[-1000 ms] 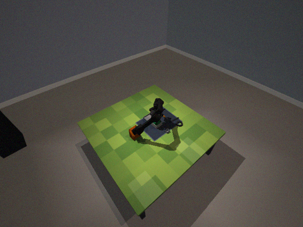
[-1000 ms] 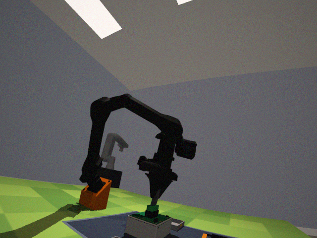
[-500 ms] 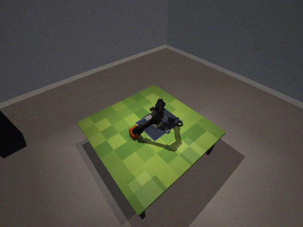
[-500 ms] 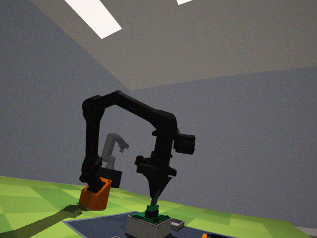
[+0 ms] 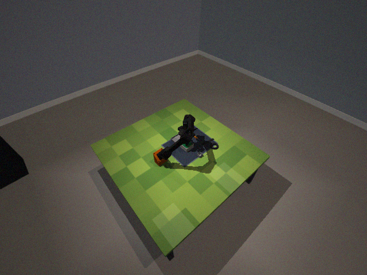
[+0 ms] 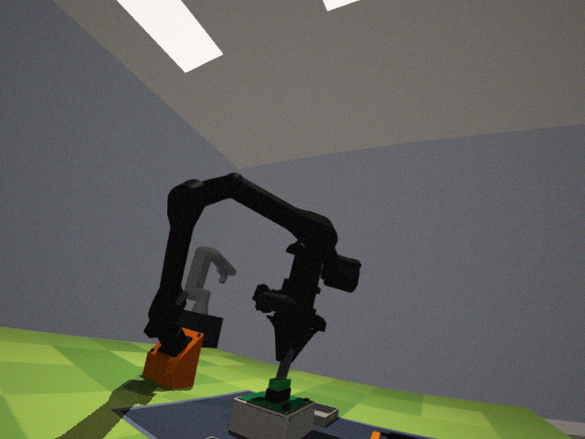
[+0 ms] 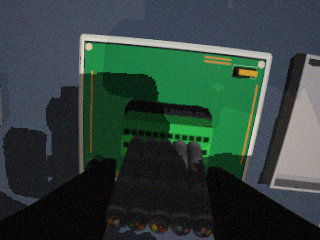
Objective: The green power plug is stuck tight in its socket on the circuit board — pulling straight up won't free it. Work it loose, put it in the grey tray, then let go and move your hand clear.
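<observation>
Right now my gripper tip is 30 mm above the green power plug. The rest, counted from my gripper tip: dark mat 50 mm ahead, 120 mm below; then dark bar 210 mm ahead, 110 mm to the right, 120 mm below.
</observation>
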